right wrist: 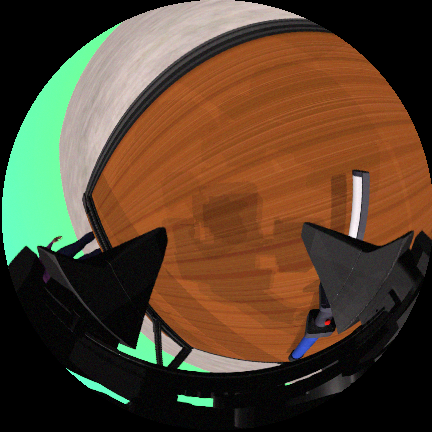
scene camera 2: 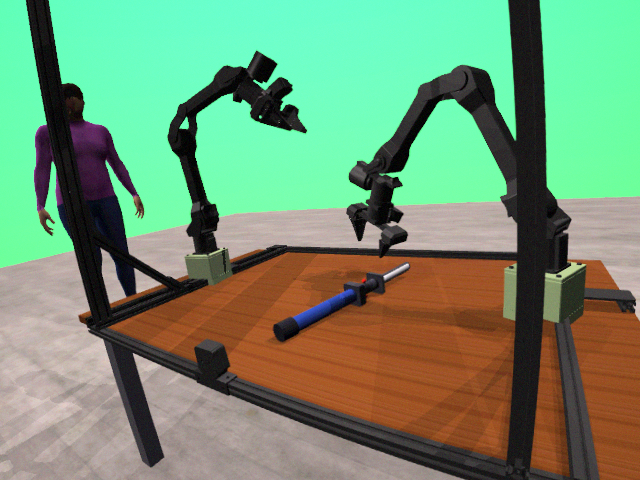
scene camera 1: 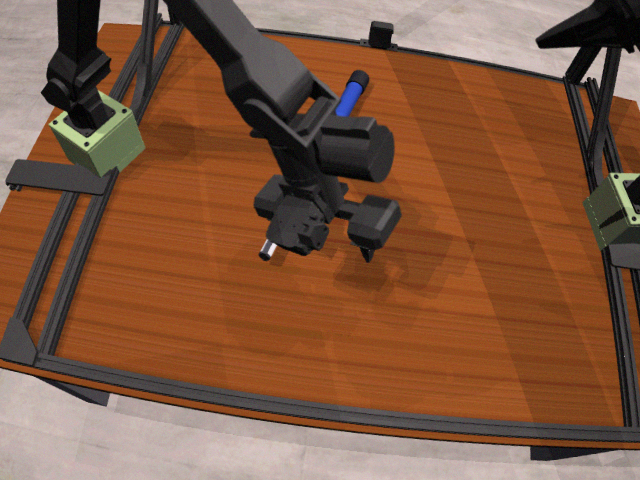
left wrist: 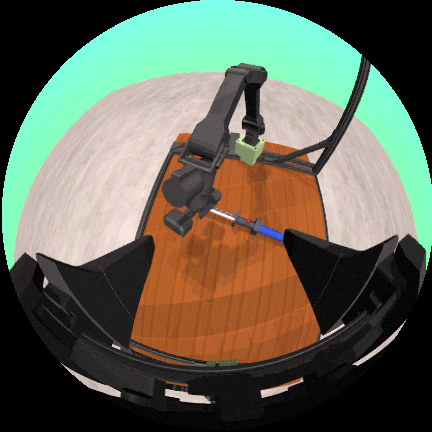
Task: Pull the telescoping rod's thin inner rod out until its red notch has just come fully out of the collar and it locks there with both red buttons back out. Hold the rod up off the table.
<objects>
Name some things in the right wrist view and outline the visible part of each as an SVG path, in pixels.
My right gripper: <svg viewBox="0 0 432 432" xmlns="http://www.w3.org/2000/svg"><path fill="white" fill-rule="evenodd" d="M432 240L420 230L409 249L414 230L410 230L386 244L375 245L311 222L304 222L301 238L326 294L337 333L341 333L359 320L361 324L344 338L308 356L276 366L236 372L204 372L173 368L137 358L117 349L118 343L132 349L136 348L146 307L167 245L165 227L156 227L85 259L76 259L43 245L37 245L38 255L50 276L46 283L42 279L44 268L37 254L27 245L7 266L20 304L50 352L68 370L97 382L129 400L129 410L125 403L90 388L95 393L127 411L157 422L192 429L232 430L266 425L298 415L330 399L359 378L386 350L408 317L424 279ZM178 394L213 398L212 406L177 401Z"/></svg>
A telescoping rod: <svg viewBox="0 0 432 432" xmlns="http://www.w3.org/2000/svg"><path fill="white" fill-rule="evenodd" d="M321 282L319 282L318 286L319 308L309 310L306 316L304 336L288 355L289 361L300 359L318 337L329 336L335 330L333 315ZM352 169L352 205L348 235L363 240L369 202L369 172Z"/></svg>
</objects>
